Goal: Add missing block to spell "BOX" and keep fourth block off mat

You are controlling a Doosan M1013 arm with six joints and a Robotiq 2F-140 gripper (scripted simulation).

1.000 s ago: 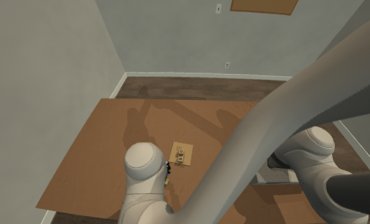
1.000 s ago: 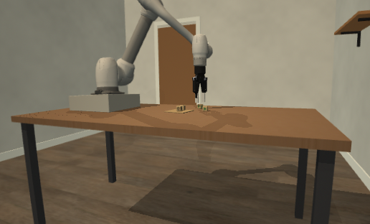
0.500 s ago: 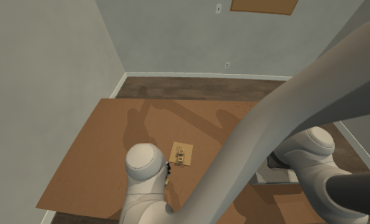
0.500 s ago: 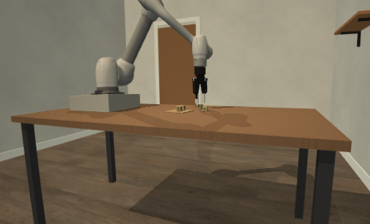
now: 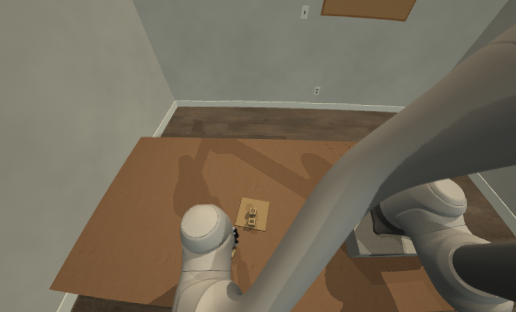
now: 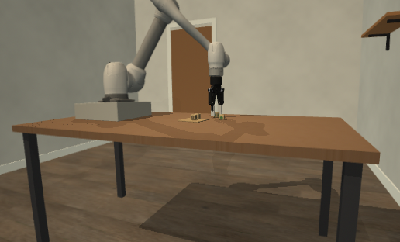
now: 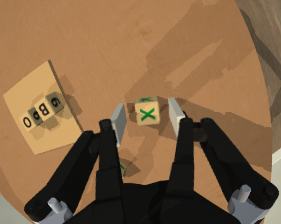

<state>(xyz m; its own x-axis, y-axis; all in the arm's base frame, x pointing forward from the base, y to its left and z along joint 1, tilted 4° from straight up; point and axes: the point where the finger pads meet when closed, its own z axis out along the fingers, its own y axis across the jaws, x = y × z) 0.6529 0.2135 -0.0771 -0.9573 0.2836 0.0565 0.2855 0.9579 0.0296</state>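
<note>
Right now the mat is 180 mm to the right of my hand, 60 mm behind it and 40 mm below it.
</note>
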